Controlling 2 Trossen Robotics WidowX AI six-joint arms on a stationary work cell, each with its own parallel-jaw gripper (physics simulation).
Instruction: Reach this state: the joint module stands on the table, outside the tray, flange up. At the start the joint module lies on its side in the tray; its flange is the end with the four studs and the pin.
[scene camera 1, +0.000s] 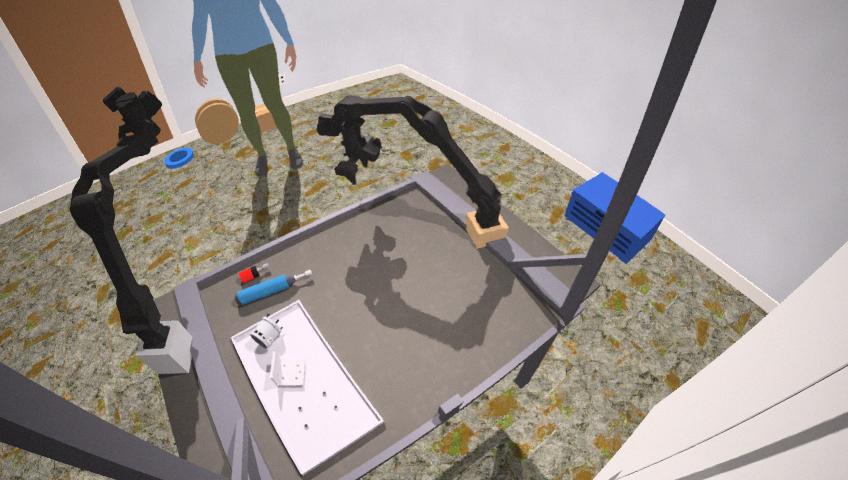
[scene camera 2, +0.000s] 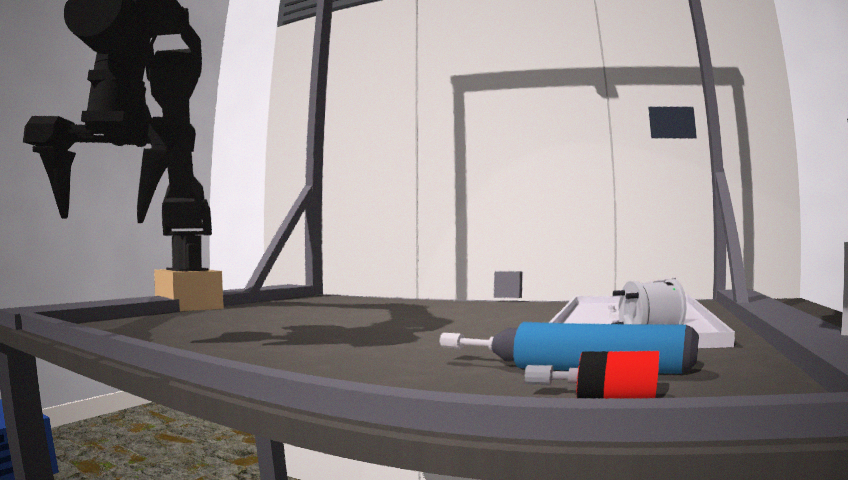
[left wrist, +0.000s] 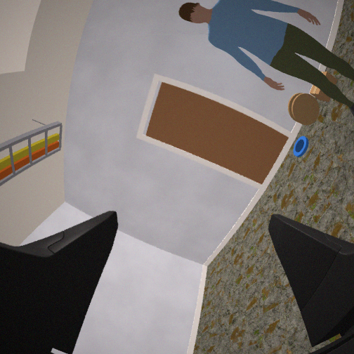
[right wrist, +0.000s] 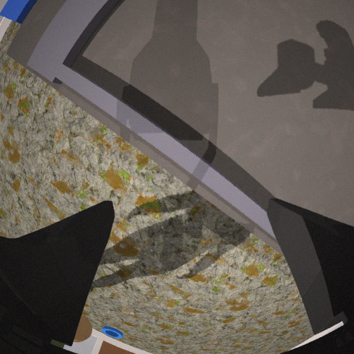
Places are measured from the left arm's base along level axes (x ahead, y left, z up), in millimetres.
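Pixels of known places: right gripper, fingertip midpoint: (scene camera 1: 360, 175) (scene camera 2: 101, 220); left arm's base, origin of the base link: (scene camera 1: 156, 337); right arm's base, origin of the base link: (scene camera 1: 487, 220) (scene camera 2: 186, 270).
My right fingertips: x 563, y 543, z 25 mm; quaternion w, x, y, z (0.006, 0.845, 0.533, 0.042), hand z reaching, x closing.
Observation:
For each thing: its top centre in the pictures, then the offset to it from my right fingertips. "*": a spot on its surface instead. Level surfaces: height alone.
- white joint module, middle of its top: (scene camera 2: 648, 280) (scene camera 1: 263, 324) dx -280, dy -498, dz -65 mm
- white tray, middle of its top: (scene camera 2: 635, 309) (scene camera 1: 298, 377) dx -195, dy -628, dz -116 mm
- grey-brown table, its level: dz -132 mm
- blue tool, surface spot: (scene camera 2: 601, 346) * dx -323, dy -329, dz -107 mm
- red-and-black tool, middle of its top: (scene camera 2: 594, 351) (scene camera 1: 253, 268) dx -352, dy -271, dz -98 mm
The white joint module (scene camera 1: 266, 333) (scene camera 2: 657, 302) lies on its side in the white tray (scene camera 1: 333, 437) (scene camera 2: 717, 339), near the tray's upper-left end in scene camera 1. Its dark studs point to the upper right there, and to the left in scene camera 2. The grey-brown table (scene camera 1: 452, 255) (scene camera 2: 368, 356) is around the tray. My left gripper (scene camera 1: 132, 102) (left wrist: 196, 222) is open and empty, raised high beyond the table's left edge, facing the room. My right gripper (scene camera 1: 361, 161) (scene camera 2: 102, 218) (right wrist: 192, 208) is open and empty, high up and far from the module. Neither wrist view shows the module.
A white bracket (scene camera 1: 291, 373) and several small dark parts lie in the tray. A blue tool (scene camera 1: 263, 289) (scene camera 2: 601, 346) and a red-and-black tool (scene camera 1: 248, 274) (scene camera 2: 629, 374) lie beside it. A raised frame edges the table, with dark posts (scene camera 1: 630, 154). A person (scene camera 1: 246, 53) (left wrist: 250, 35) stands beyond.

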